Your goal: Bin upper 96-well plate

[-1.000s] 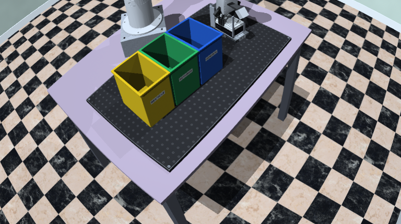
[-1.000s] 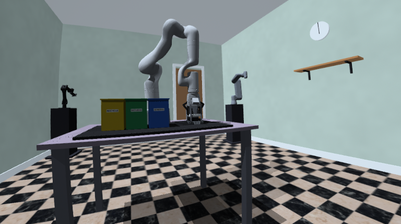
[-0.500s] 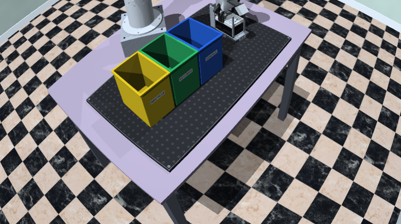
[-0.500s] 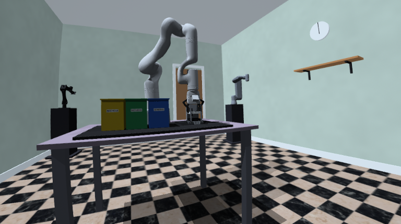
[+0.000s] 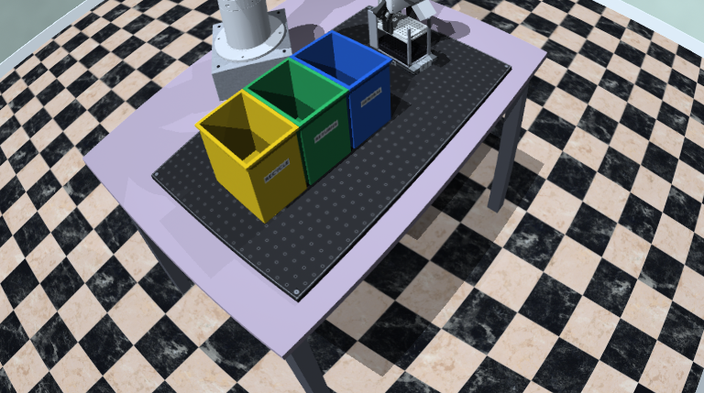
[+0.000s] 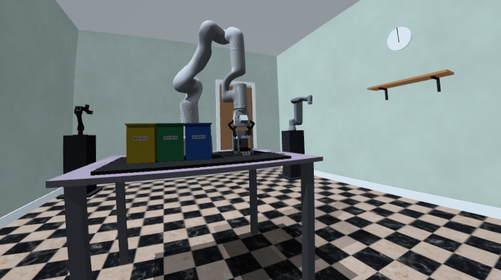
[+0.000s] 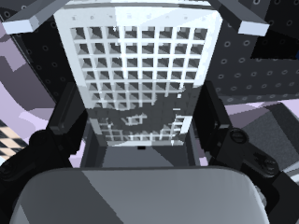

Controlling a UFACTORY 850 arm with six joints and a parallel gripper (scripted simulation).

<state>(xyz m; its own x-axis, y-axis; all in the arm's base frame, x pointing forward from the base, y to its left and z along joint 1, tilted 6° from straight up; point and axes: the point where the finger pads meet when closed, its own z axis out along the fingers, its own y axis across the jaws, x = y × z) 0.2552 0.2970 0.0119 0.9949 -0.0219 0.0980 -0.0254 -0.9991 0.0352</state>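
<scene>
The dark plate lies 80 mm below my hand. Also, from my hand: blue bin (70 mm ahead, 270 mm to the right, 20 mm below); then green bin (80 mm ahead, 400 mm to the right, 20 mm below); then white 96-well plate (10 mm below).
</scene>
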